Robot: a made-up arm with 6 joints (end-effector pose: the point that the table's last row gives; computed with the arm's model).
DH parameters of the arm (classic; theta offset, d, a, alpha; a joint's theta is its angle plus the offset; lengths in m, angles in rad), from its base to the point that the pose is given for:
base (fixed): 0 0 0 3.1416
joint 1: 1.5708 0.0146 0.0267 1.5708
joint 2: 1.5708 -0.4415 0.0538 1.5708
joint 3: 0 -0.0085 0.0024 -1.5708
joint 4: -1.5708 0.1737 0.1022 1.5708
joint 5: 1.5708 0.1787 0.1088 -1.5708
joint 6: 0 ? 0.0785 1.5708
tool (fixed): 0 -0.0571 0 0
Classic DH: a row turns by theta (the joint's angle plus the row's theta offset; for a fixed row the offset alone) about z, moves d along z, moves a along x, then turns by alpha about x.
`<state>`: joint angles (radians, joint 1 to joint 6).
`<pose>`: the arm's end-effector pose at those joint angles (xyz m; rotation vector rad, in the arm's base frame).
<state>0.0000 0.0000 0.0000 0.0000 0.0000 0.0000</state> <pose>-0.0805 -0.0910 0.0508 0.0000 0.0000 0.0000</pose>
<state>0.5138 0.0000 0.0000 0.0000 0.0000 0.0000</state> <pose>-0.1148 -0.0397 0.0508 0.0000 0.0000 -0.5138</pose>
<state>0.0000 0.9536 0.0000 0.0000 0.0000 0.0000</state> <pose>-0.0805 -0.1172 -0.0292 0.9536 0.0000 0.0000</pose>
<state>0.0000 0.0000 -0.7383 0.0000 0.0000 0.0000</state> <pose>-0.0943 -0.0910 -0.2232 0.0000 0.7383 0.0000</pose>
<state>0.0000 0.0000 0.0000 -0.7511 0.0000 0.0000</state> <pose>-0.0805 0.0116 0.0678 -0.7511 0.0000 0.0000</pose>
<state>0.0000 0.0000 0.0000 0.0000 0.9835 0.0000</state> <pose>-0.1885 0.0518 0.0508 0.0000 0.0000 0.9835</pose>
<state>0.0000 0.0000 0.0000 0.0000 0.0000 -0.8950</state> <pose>-0.0653 -0.0910 0.1334 0.0000 -0.8950 0.0000</pose>
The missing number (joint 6, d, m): 0.0294
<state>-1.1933 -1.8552 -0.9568 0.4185 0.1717 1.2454</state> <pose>0.1108 -0.3199 0.1265 -1.2184 0.8037 -0.6080</pose>
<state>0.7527 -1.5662 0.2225 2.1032 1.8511 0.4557</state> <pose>-0.2974 0.1761 0.0759 -0.0820 -0.1463 1.2849</pose>
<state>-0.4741 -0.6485 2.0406 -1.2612 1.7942 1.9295</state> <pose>-0.5692 -0.2172 -0.0619 -1.4679 0.1919 -1.4222</pose>
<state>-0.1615 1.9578 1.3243 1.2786 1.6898 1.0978</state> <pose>-0.4012 -0.1370 -0.1129 0.5118 -1.7186 -0.0989</pose>
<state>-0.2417 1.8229 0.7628 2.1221 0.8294 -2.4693</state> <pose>-0.1860 0.0091 -0.2133 -0.2353 -0.2775 1.6097</pose>
